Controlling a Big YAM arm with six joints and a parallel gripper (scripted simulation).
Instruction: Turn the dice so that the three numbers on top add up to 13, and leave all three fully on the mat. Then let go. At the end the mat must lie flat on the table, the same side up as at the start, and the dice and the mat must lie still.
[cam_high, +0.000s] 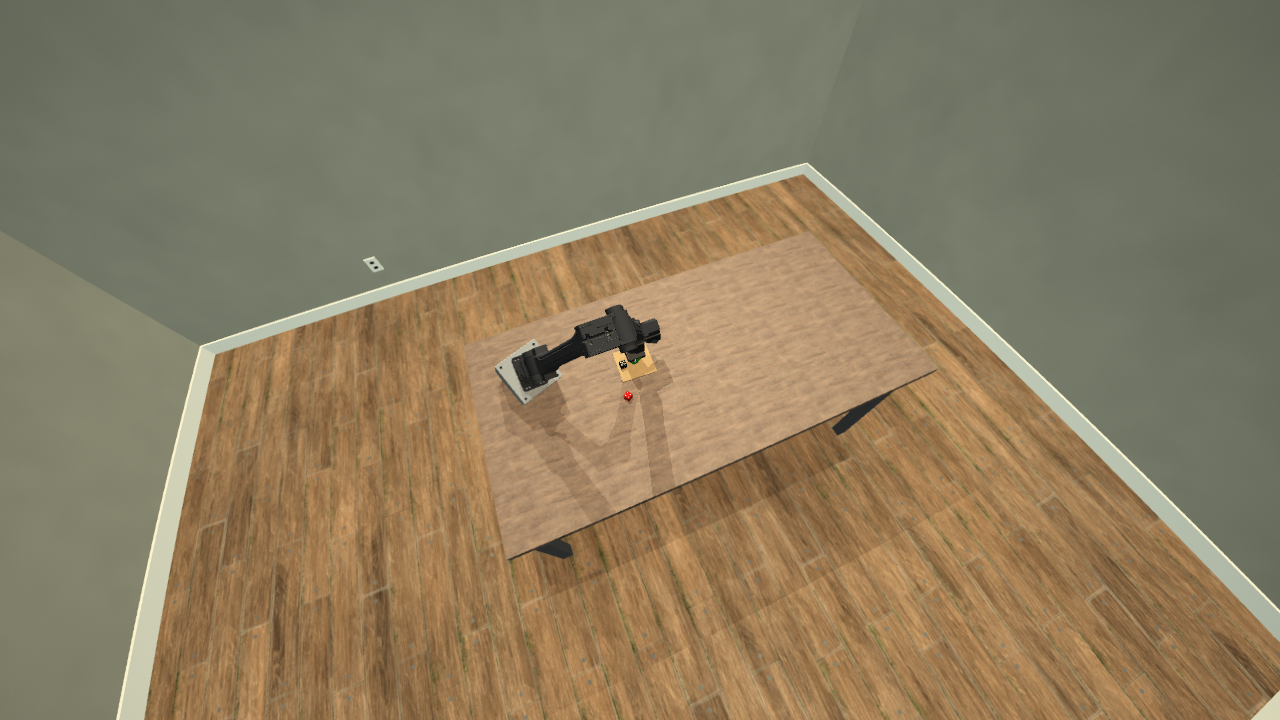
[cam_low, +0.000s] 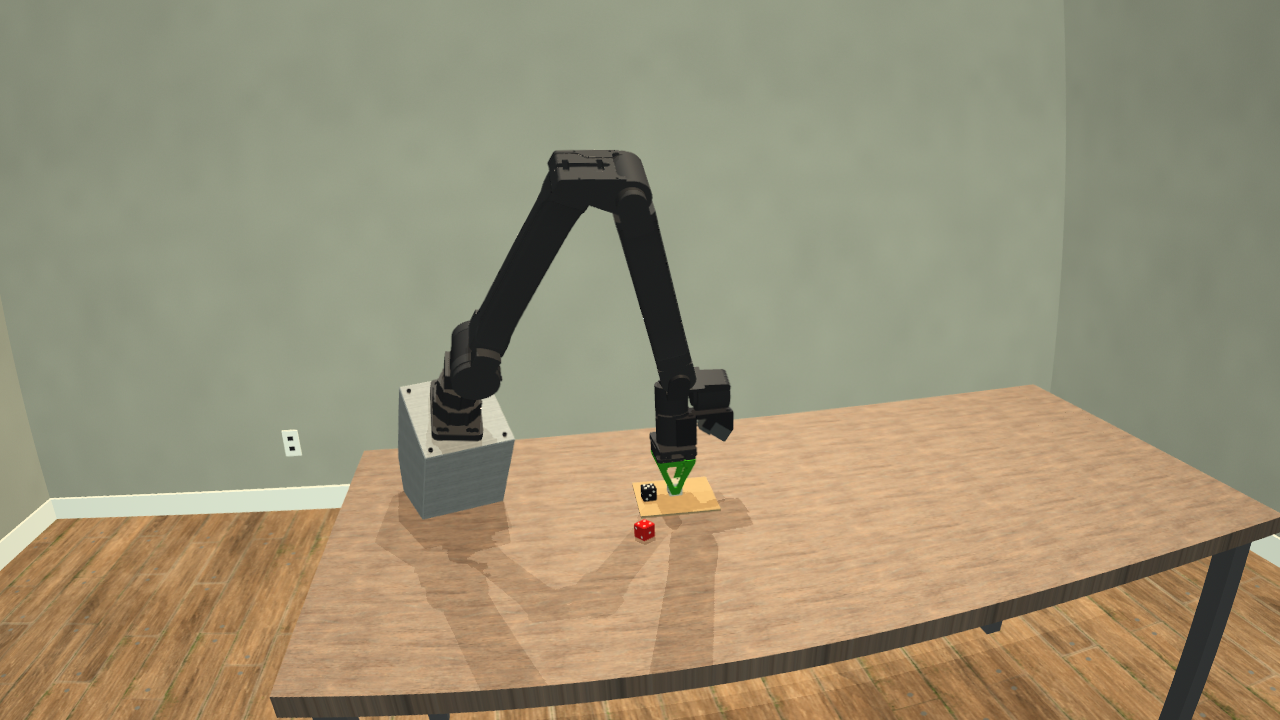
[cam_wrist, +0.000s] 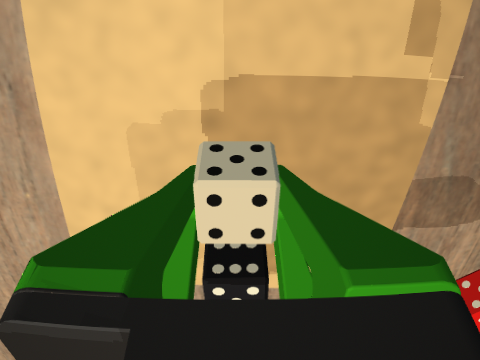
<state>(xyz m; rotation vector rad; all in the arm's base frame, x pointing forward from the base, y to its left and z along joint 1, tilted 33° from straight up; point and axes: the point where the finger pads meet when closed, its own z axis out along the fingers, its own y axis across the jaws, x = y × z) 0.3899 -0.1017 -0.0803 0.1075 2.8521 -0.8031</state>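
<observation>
My hand is right at the white die. From my hand the other things lie so: tan mat: 2 cm below; then black die: 5 cm behind, 1 cm to the left; then red die: 9 cm behind, 12 cm to the right, 1 cm below.
</observation>
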